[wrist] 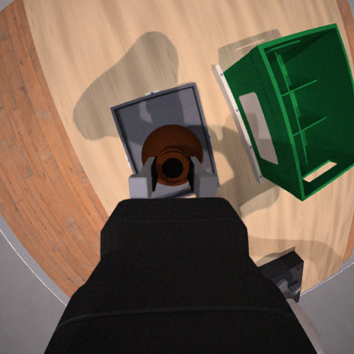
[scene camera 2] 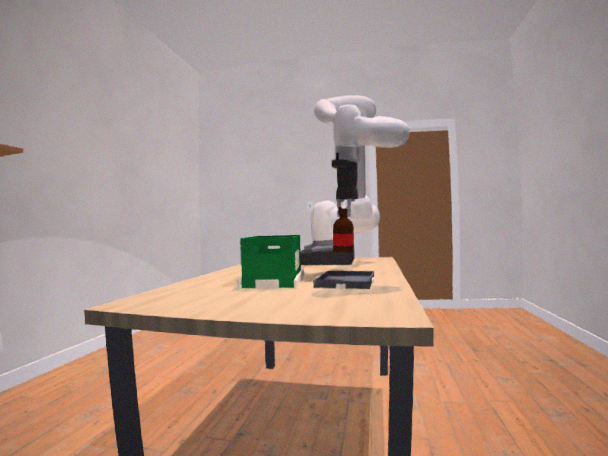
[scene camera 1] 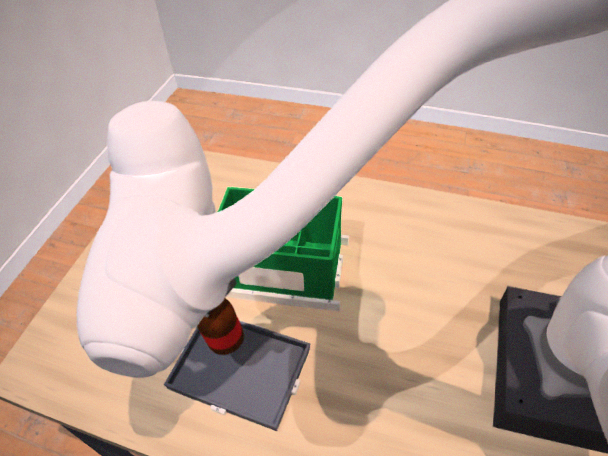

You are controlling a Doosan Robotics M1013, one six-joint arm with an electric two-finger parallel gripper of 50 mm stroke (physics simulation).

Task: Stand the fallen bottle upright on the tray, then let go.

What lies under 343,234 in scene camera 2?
A brown bottle.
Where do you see a brown bottle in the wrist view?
At 172,144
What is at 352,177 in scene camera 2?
The gripper.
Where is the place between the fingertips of the gripper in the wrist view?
172,167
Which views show the brown bottle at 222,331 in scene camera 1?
The wrist view, scene camera 2 and scene camera 1: all of them.
